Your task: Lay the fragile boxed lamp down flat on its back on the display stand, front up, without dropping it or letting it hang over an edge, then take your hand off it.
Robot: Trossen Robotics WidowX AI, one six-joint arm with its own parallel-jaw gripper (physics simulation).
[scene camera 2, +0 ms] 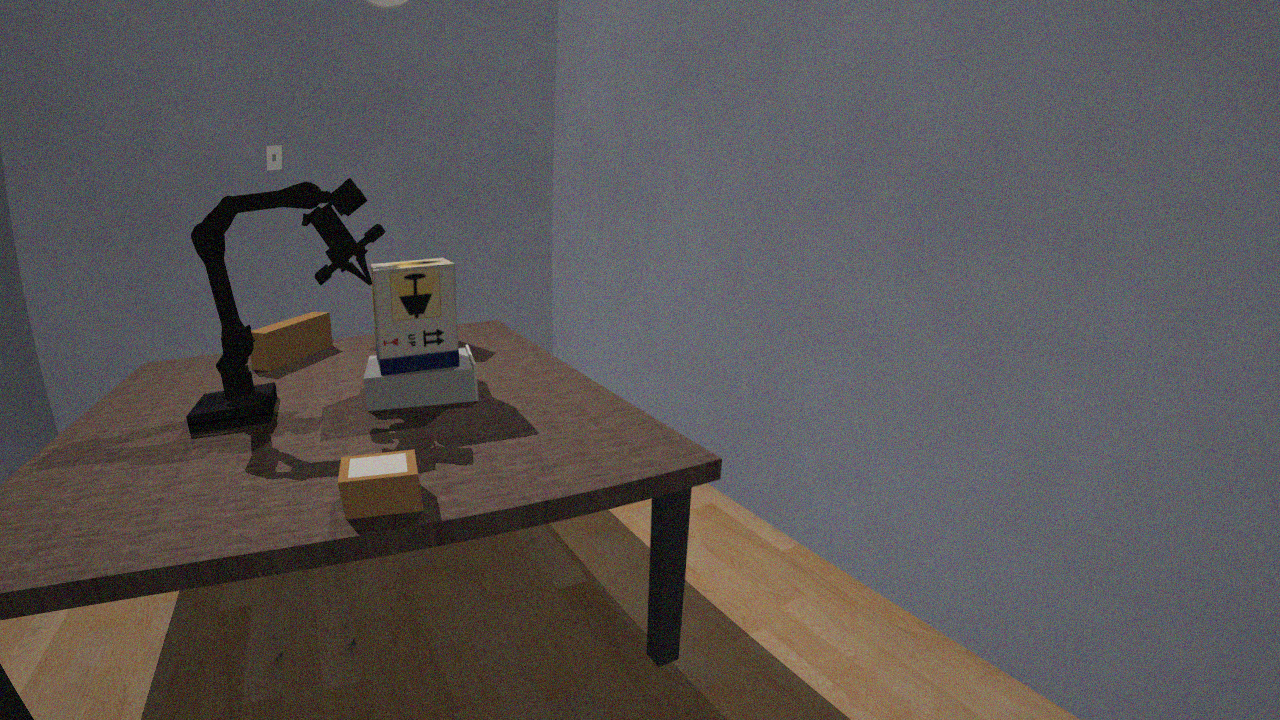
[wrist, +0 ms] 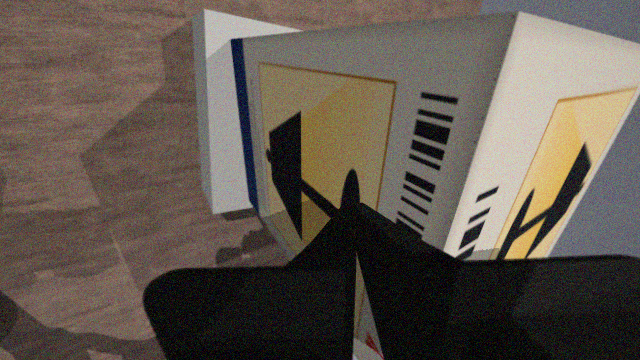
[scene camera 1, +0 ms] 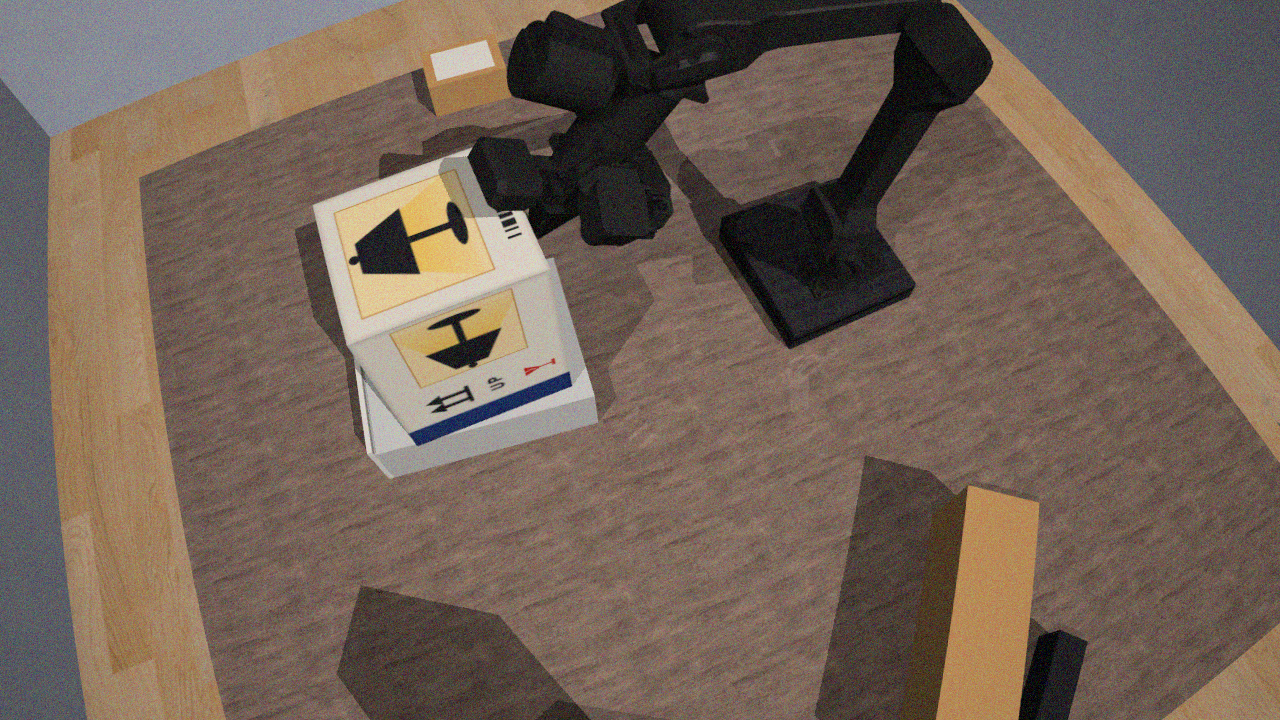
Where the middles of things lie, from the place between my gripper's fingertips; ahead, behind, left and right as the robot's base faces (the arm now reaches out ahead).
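Scene:
With the boxed lamp (scene camera 1: 448, 305) in sight, I find my gripper 70 mm above it and 90 mm short of it. The display stand (scene camera 1: 388, 444) is there as well, 220 mm below my hand, 10 mm to the right of it and 100 mm ahead of it.

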